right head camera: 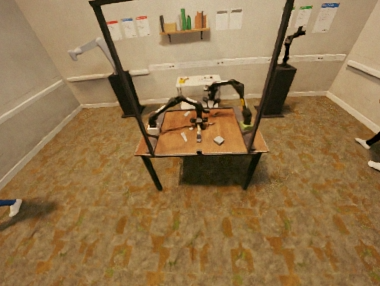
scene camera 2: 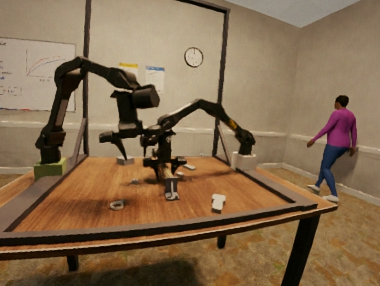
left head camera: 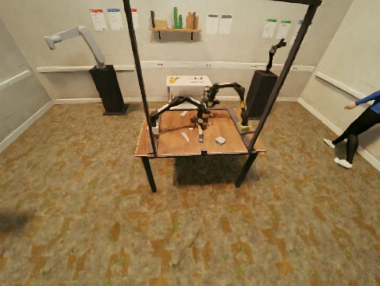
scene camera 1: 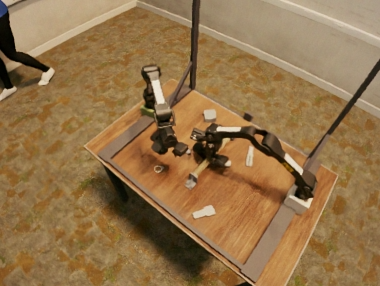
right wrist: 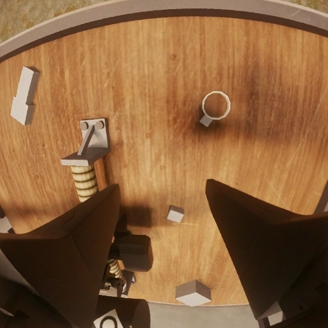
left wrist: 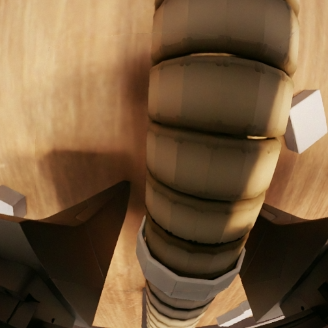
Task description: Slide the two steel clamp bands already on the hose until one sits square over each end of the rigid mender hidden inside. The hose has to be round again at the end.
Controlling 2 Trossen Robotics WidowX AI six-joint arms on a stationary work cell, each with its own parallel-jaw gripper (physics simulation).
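The tan ribbed hose [scene camera 1: 202,167] [left wrist: 215,105] [right wrist: 84,182] runs to a grey end bracket [scene camera 1: 191,181] [scene camera 2: 171,190] [right wrist: 95,132]. One grey clamp band [left wrist: 187,286] circles the hose low in the left wrist view; its tilt is hard to judge there. The second band cannot be made out, and the mender is hidden. The visible ribs look rounded. My left gripper [left wrist: 171,188] [scene camera 1: 210,154] is open, with its fingers on either side of the hose, ahead of the band in the left wrist view. My right gripper [right wrist: 162,187] is open and empty above the table, beside the hose.
A loose pale ring [right wrist: 229,105] [scene camera 2: 116,207] lies beside the hose. A stepped grey piece [scene camera 1: 204,212] [scene camera 2: 218,202] [right wrist: 25,95], a small block [right wrist: 175,213] and a larger block [right wrist: 193,293] [scene camera 1: 209,115] lie on the table. Dark frame rails edge it.
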